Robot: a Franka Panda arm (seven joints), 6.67 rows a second.
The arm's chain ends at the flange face. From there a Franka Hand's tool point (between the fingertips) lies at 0.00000 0.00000 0.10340 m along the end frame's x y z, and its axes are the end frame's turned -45 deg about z.
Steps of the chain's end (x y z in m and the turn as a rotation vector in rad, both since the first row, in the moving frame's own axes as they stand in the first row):
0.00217 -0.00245 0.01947 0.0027 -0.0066 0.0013
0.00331 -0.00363 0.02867 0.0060 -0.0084 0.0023
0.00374 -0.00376 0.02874 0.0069 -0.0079 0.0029
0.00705 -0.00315 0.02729 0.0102 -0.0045 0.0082
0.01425 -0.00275 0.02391 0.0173 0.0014 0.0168
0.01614 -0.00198 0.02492 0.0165 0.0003 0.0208
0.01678 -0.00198 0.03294 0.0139 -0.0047 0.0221
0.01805 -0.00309 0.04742 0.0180 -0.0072 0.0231
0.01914 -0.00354 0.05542 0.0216 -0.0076 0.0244
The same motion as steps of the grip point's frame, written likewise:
0.00298 -0.00088 0.01947 0.0066 -0.0028 0.0013
0.00473 -0.00128 0.02866 0.0102 -0.0017 0.0023
0.00523 -0.00110 0.02873 0.0105 -0.0007 0.0029
0.00763 0.00168 0.02728 0.0104 0.0040 0.0082
0.01340 0.00698 0.02389 0.0112 0.0132 0.0168
0.01405 0.00884 0.02491 0.0115 0.0119 0.0208
0.01395 0.00911 0.03293 0.0132 0.0065 0.0221
0.01576 0.00875 0.04740 0.0178 0.0076 0.0231
0.01709 0.00891 0.05539 0.0206 0.0099 0.0244

